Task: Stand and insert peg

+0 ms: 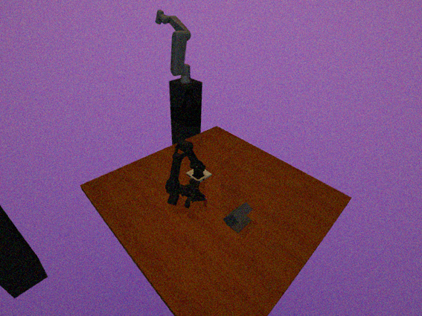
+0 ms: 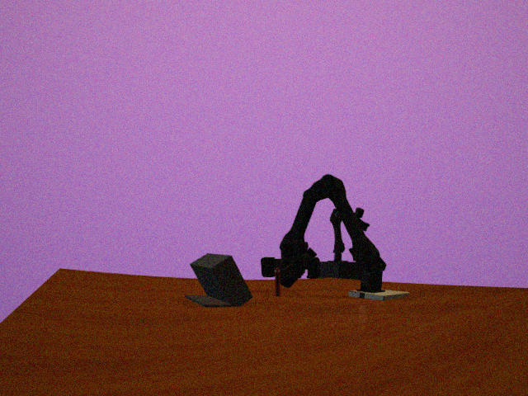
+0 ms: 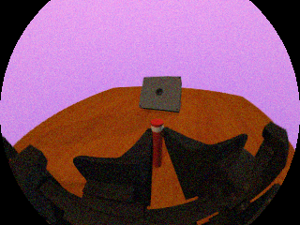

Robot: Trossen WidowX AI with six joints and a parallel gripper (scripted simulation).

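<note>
Right now my gripper tip is 10 mm above the red peg. From my gripper tip the other things lie so: sloped grey panel (200 mm ahead, 50 mm to the left, 10 mm below).
</note>
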